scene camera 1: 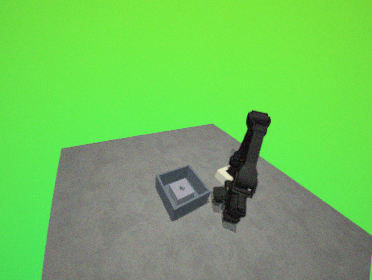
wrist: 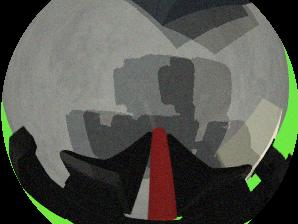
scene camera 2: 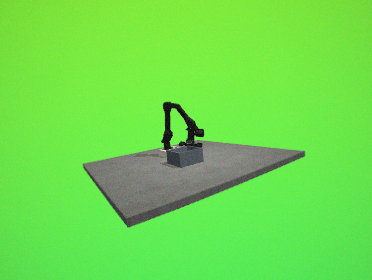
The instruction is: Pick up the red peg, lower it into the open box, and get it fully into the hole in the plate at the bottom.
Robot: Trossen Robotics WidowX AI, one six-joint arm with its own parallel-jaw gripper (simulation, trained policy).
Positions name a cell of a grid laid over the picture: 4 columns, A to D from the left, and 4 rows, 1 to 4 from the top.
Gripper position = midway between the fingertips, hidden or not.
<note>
In view: my gripper (wrist: C3), a grey box (scene camera 1: B3) and a red peg (wrist: C4).
Scene camera 1 does not show the red peg, which is hidden by my gripper. Scene camera 2 does not show the red peg, which is hidden by the grey box.
</note>
